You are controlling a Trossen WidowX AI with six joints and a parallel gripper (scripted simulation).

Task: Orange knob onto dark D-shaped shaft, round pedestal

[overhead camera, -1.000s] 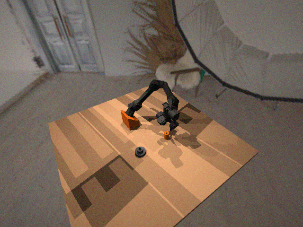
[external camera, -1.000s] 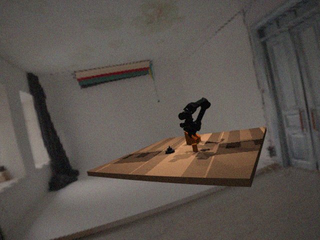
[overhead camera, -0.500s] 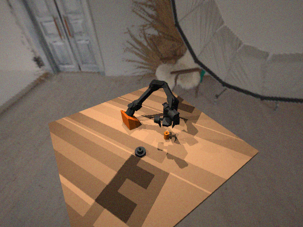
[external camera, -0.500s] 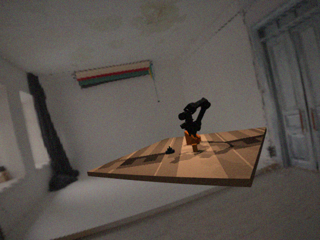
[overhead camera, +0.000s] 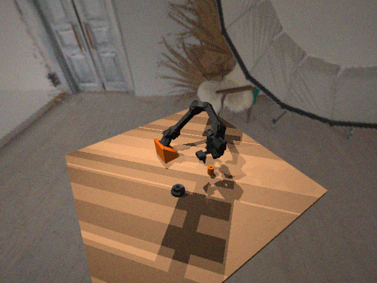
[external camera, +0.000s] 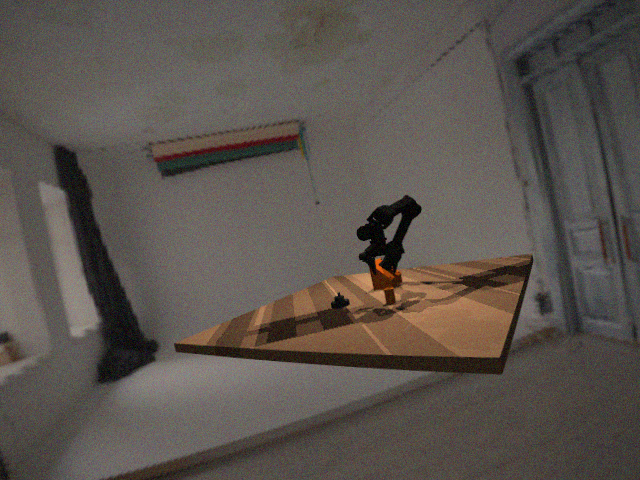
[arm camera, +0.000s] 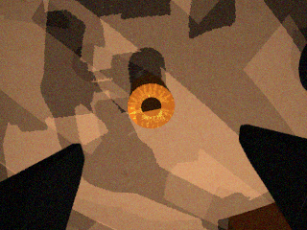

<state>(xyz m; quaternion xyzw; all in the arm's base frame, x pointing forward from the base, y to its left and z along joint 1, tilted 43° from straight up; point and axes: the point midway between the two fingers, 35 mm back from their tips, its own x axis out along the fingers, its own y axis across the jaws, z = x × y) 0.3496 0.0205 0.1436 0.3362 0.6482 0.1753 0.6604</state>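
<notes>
The orange knob lies 90 mm below my gripper tip. The rest, counted from my gripper tip: pedestal (240 mm to the right, 90 mm below, 30 mm behind).
</notes>
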